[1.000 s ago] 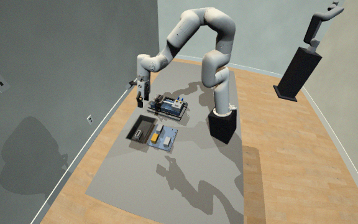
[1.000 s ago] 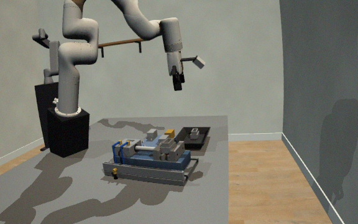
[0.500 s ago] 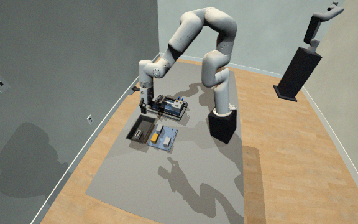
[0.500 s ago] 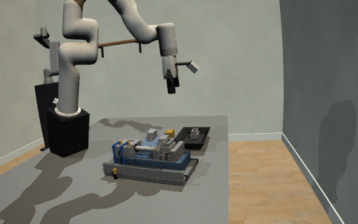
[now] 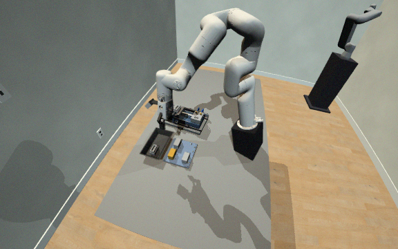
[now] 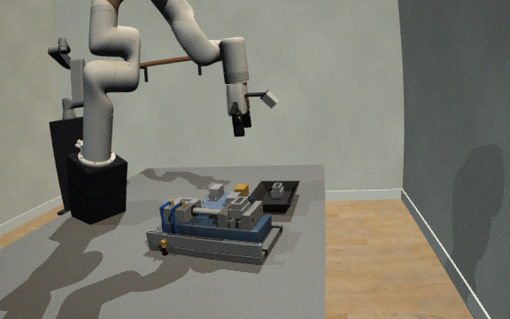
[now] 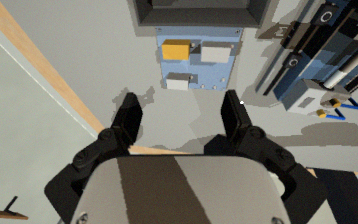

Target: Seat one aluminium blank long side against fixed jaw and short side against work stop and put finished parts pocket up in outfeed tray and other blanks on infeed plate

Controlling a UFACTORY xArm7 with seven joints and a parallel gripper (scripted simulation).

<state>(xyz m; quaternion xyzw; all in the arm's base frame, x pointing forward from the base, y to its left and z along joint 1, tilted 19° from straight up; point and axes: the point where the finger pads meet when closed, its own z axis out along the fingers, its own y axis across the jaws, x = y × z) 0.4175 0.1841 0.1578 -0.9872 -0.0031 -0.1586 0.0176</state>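
Now: the brass blank 3 cm behind my hand, 5 cm to the left of it and 22 cm below it. Also, from my hand: vise 2 cm behind, 28 cm to the right, 21 cm below; white screw rod 4 cm behind, 28 cm to the right, 17 cm below.
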